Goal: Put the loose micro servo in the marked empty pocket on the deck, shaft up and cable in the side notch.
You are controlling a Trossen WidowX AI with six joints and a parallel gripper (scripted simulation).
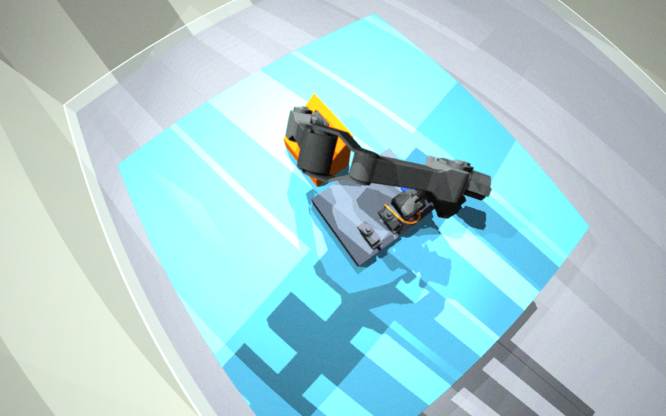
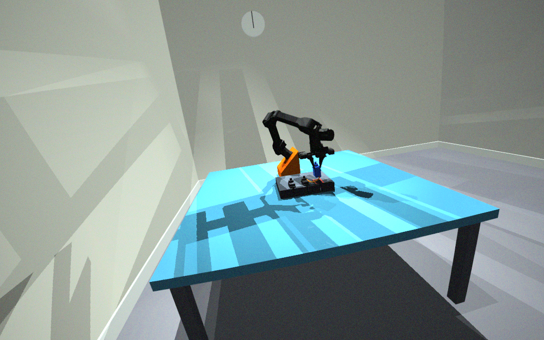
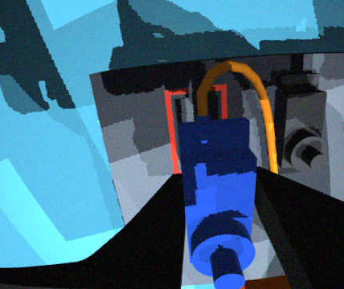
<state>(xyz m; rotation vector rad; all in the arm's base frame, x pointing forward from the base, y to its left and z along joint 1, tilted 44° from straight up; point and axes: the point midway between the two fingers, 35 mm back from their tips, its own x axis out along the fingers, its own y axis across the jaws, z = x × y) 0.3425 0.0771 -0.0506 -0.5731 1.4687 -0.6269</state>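
Now: the grey deck 120 mm behind my gripper tip, 100 mm below it and 70 mm to the right of it.
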